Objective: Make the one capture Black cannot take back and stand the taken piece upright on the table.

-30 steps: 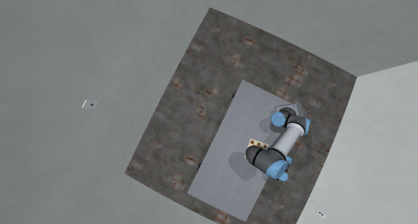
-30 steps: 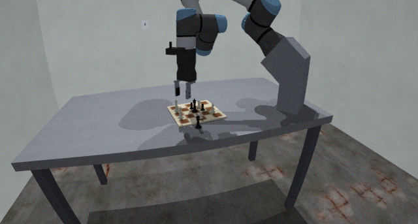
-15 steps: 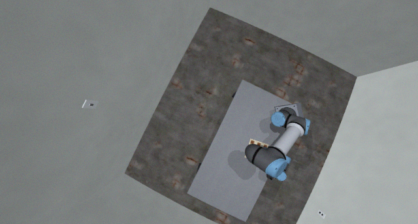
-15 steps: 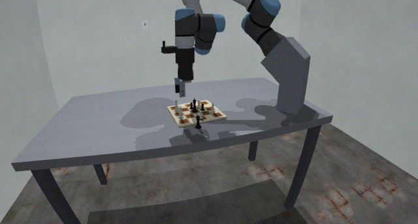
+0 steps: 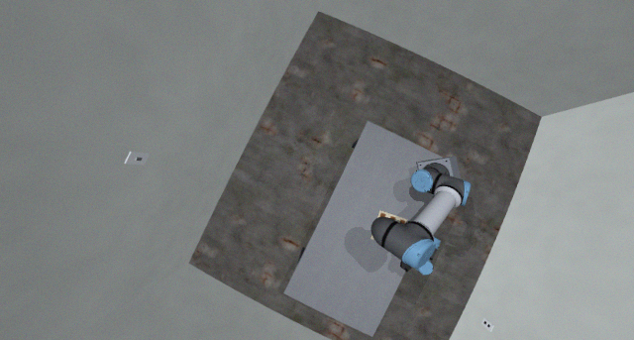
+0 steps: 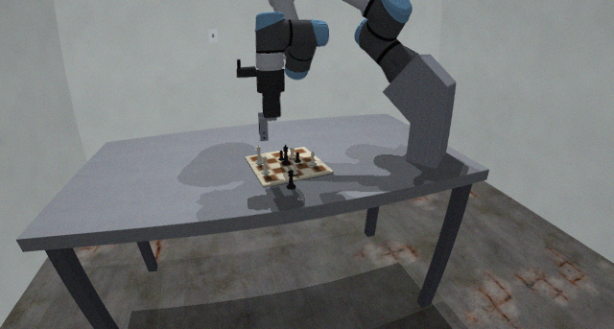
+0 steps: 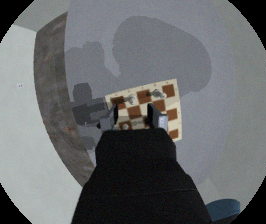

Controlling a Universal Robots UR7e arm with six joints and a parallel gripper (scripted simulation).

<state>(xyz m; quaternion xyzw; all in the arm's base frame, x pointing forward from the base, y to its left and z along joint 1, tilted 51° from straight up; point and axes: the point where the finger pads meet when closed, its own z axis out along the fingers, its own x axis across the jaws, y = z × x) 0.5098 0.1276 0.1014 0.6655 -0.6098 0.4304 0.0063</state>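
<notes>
My gripper is now 13 cm above the small chessboard, 8 cm past it and 4 cm to the left of it.
</notes>
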